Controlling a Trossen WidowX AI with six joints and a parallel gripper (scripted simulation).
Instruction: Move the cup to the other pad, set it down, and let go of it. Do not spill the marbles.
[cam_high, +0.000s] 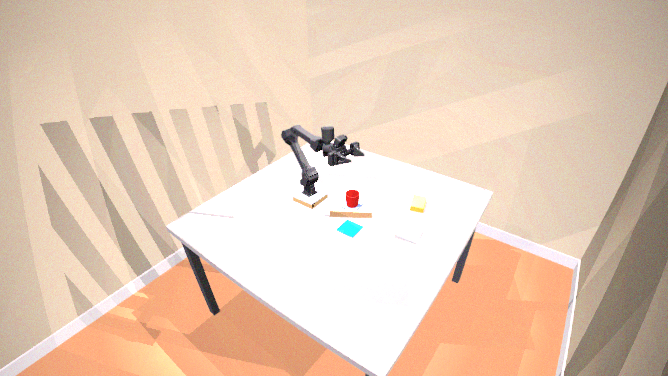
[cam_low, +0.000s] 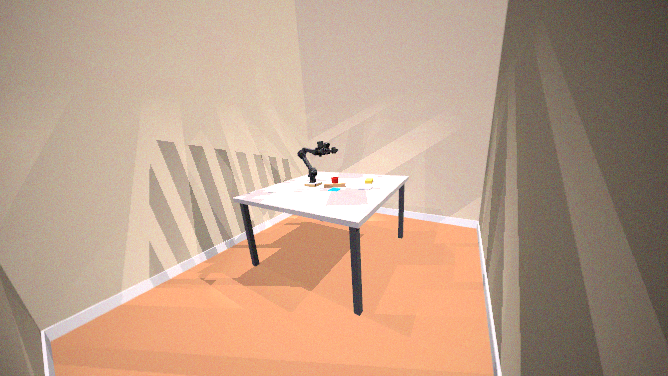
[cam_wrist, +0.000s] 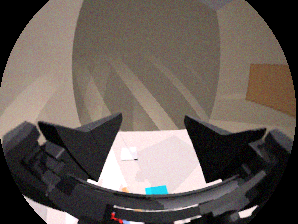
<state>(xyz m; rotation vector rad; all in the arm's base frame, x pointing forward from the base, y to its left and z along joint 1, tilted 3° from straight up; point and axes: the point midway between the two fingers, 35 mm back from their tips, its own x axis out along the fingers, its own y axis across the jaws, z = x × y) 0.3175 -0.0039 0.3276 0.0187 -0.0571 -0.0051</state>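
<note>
Now: gripper tip 12 cm past the red cup, 9 cm to the right of it and 33 cm above it. Round my gripper tip: pale flat sheet (24 cm ahead, 11 cm to the left, 36 cm below); wooden bar (6 cm behind, 2 cm to the left, 36 cm below); cyan pad (1 cm ahead, 5 cm to the right, 37 cm below).
</note>
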